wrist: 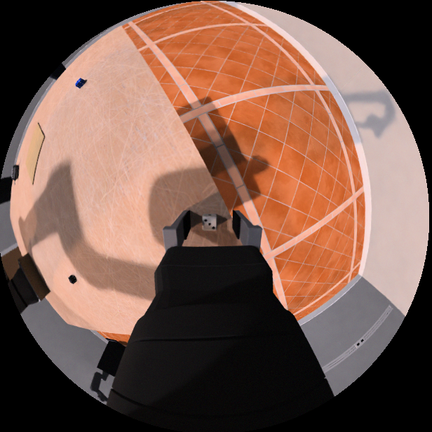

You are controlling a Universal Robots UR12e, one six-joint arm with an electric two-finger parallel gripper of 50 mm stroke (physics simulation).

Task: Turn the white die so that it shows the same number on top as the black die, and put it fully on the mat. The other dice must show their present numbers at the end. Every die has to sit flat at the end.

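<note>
The white die lies on the table near its edge, between and a little beyond my gripper's fingertips in the view; its upper face shows three dark pips in a diagonal. My gripper is open, with one finger on each side of the die and gaps to both. The black die lies at the lower left; its top number is too small to read. A blue die lies at the upper left; its number is also unreadable. The yellowish mat lies at the far left, with a dark line along its edge.
The pale wooden table ends close to the right of the white die, and an orange tiled floor lies beyond. A small dark object stands at the left edge beyond the mat. Shadows of the arm fall across table and floor.
</note>
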